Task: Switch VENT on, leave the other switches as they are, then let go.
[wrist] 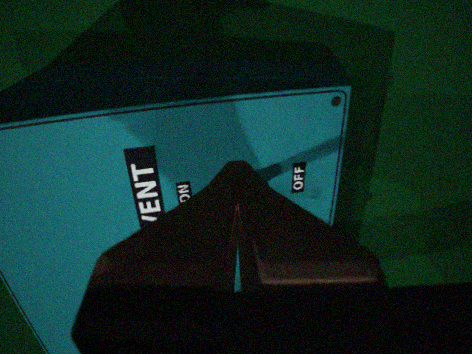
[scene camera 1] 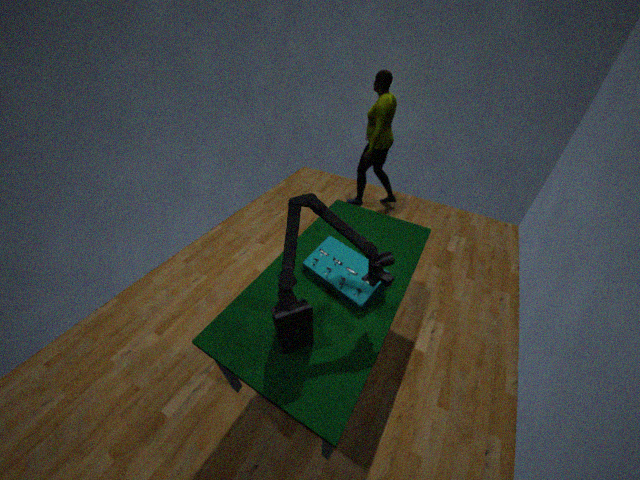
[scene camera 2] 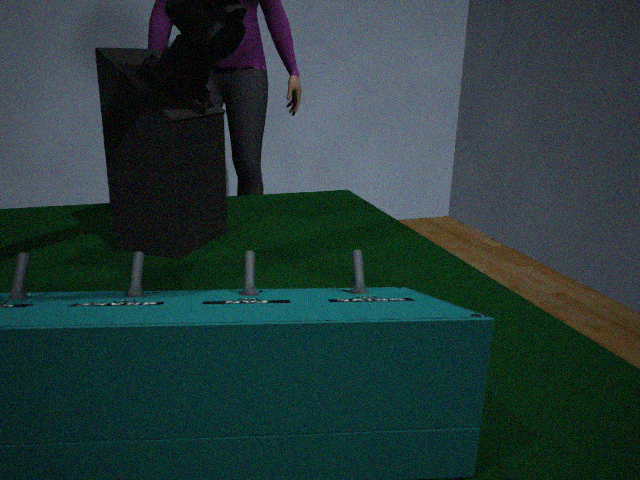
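There is a teal switch box (scene camera 2: 388, 375) that I can see. I find the box (wrist: 101, 149) as well, and the box (scene camera 1: 345, 262) is visible to me too. And I see my gripper (wrist: 237, 176).
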